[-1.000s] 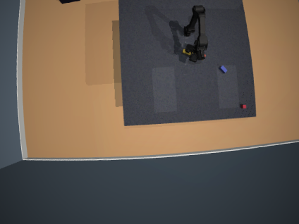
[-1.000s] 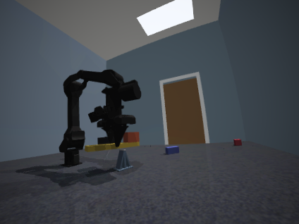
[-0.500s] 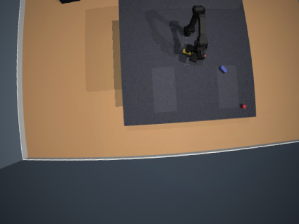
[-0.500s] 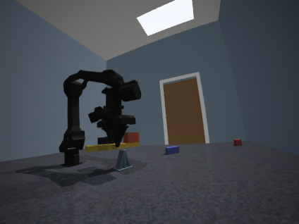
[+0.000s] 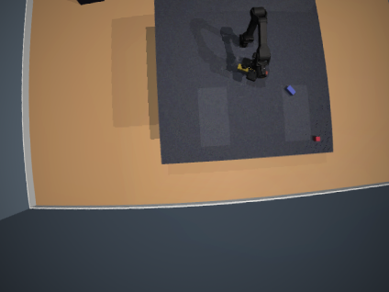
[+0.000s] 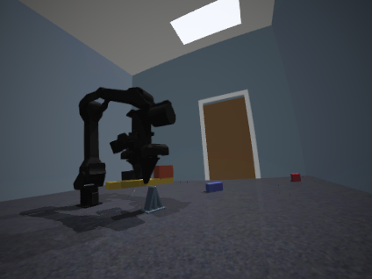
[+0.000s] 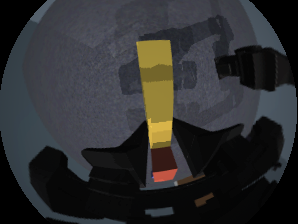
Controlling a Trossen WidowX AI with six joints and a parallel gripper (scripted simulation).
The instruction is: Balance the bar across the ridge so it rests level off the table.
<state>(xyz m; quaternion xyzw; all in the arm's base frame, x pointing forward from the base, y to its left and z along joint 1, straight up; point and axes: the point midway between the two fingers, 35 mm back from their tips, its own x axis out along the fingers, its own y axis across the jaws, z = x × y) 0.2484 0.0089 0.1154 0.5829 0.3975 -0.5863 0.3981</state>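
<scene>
Right now my gripper tip is 10 mm short of the grey-blue ridge, 30 mm to the right of it and 50 mm above it. Also, from my gripper tip: small blue block (130 mm ahead, 310 mm to the left, 60 mm below); small red cube (490 mm ahead, 490 mm to the left, 60 mm below).
</scene>
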